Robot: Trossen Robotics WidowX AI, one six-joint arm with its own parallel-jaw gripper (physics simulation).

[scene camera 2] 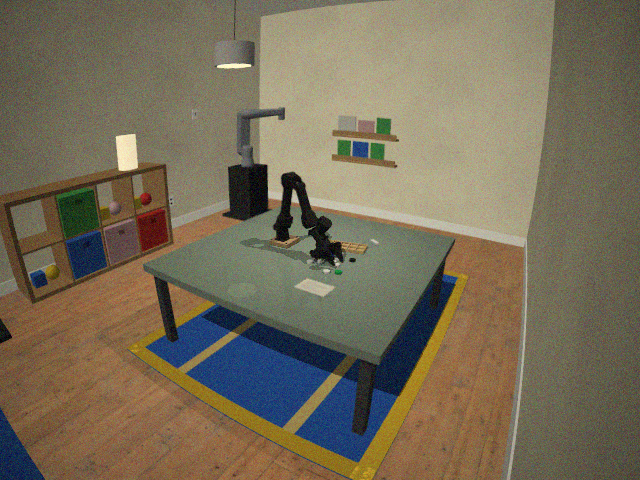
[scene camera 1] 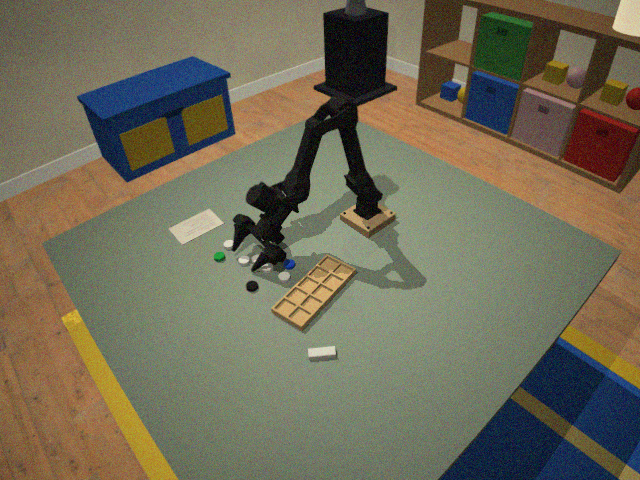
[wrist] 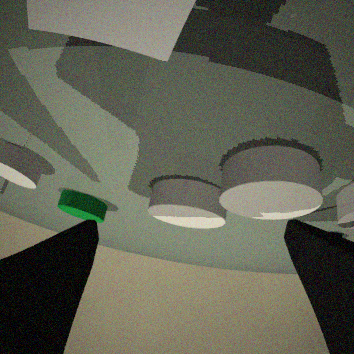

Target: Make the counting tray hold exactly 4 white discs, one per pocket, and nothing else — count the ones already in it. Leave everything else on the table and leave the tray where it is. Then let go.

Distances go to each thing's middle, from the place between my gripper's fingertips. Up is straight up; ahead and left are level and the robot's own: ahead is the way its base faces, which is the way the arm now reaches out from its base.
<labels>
Now: hand 70 mm to the left of the green disc [wrist: 76,203], 40 mm short of it and 10 mm above it. Round my hand: wooden counting tray [scene camera 1: 299,306] (220 mm to the left, 90 mm behind).
</labels>
